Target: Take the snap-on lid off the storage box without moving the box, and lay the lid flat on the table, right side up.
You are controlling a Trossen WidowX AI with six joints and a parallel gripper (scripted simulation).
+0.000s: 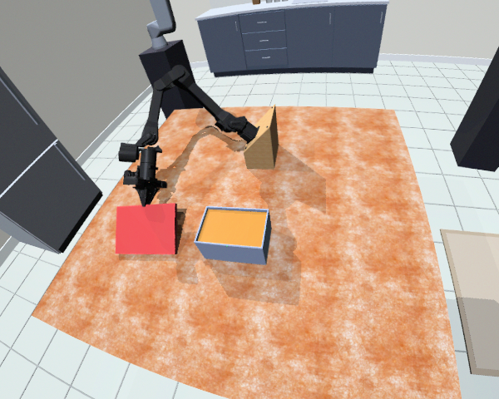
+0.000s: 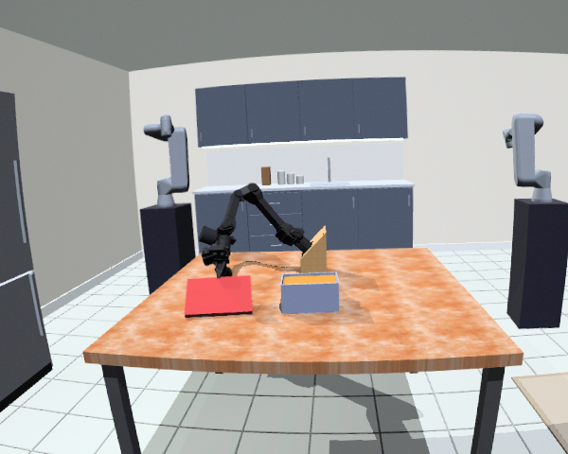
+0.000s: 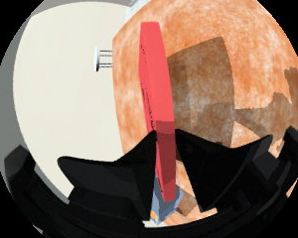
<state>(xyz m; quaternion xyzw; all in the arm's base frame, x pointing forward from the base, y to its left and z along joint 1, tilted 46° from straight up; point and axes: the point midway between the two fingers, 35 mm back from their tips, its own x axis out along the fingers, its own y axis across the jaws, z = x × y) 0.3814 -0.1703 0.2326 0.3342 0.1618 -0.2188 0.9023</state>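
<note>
Right now my gripper tip is 7 cm short of the red lid, 2 cm to the right of it and 4 cm above it. Also, from my gripper tip: storage box 1 cm ahead, 35 cm to the left, 4 cm below.
</note>
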